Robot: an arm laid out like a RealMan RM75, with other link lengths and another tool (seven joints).
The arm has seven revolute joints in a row. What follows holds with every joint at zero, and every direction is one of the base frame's.
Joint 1 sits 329.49 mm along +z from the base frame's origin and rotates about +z.
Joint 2 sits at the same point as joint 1 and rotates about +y.
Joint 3 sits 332.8 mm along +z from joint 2 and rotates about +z.
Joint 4 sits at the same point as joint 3 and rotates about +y.
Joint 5 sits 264.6 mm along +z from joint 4 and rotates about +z.
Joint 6 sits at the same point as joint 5 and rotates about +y.
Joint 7 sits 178.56 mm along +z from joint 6 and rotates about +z.
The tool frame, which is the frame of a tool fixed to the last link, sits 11 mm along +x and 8 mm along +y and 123 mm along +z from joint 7; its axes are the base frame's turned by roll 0, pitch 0.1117 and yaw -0.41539 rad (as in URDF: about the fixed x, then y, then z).
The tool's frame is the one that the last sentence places.
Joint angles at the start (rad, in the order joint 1, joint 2, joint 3, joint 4, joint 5, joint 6, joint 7):
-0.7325 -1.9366 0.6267 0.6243 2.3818 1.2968 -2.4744
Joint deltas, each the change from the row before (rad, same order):
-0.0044 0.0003 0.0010 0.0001 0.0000 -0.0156 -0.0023
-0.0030 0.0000 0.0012 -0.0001 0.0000 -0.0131 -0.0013
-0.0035 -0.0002 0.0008 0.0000 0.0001 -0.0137 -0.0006
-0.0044 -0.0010 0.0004 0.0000 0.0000 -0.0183 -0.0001
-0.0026 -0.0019 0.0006 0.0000 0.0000 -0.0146 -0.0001
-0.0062 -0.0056 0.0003 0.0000 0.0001 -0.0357 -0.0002
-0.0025 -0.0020 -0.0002 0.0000 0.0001 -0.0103 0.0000
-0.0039 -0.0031 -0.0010 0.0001 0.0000 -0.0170 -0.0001
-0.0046 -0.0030 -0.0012 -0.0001 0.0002 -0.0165 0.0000
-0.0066 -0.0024 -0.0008 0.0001 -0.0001 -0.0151 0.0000
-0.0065 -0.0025 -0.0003 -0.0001 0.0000 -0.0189 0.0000
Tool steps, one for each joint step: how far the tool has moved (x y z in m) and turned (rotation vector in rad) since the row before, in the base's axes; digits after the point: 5 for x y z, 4 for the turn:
0.00030 0.00522 0.00207 0.0135 0.0066 -0.0001
-0.00007 0.00398 0.00149 0.0108 0.0057 0.0000
0.00021 0.00428 0.00158 0.0115 0.0060 -0.0009
0.00039 0.00550 0.00183 0.0153 0.0072 -0.0014
0.00007 0.00376 0.00072 0.0113 0.0051 -0.0003
0.00037 0.00892 0.00150 0.0278 0.0110 -0.0001
0.00064 0.00273 0.00026 0.0079 0.0028 -0.0007
0.00093 0.00454 0.00079 0.0138 0.0041 -0.0006
0.00135 0.00461 0.00078 0.0134 0.0039 -0.0012
0.00278 0.00514 0.00102 0.0125 0.0038 -0.0037
0.00227 0.00576 0.00147 0.0154 0.0055 -0.0030

